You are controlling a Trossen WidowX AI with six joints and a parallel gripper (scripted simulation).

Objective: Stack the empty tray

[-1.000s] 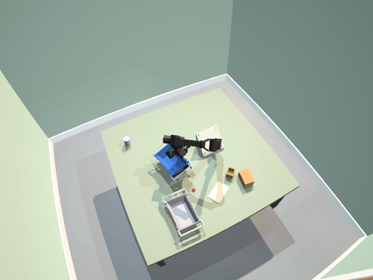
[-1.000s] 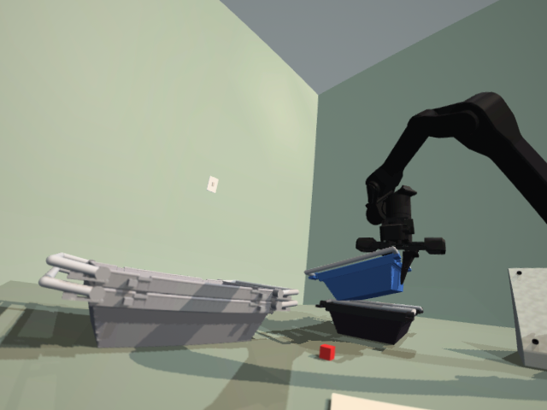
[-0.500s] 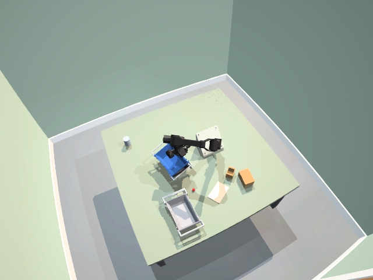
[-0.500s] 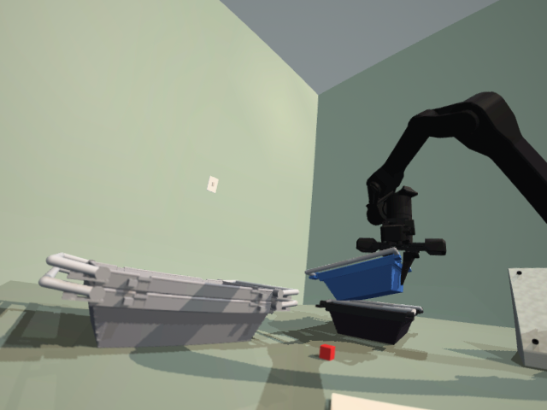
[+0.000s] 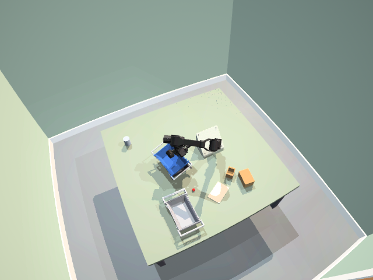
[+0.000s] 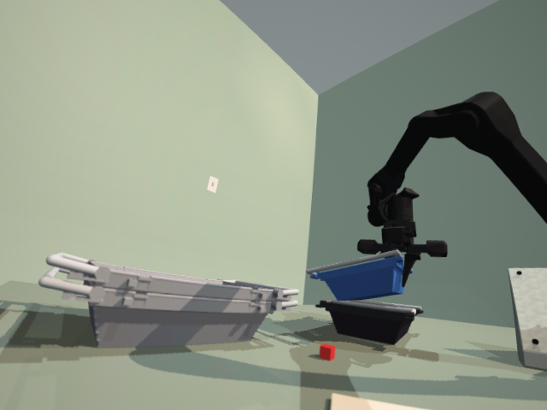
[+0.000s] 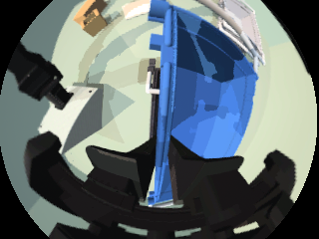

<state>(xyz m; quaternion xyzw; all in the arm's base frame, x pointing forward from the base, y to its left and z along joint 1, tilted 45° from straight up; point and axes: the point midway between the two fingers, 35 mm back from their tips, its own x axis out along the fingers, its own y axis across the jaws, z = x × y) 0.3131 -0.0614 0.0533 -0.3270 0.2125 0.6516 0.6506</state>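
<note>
Right now my gripper tip is 70 mm short of the blue tray, 10 mm to the right of it and 20 mm below it. Round my gripper tip: sheet: 140 mm behind, 380 mm to the left, 100 mm below.
</note>
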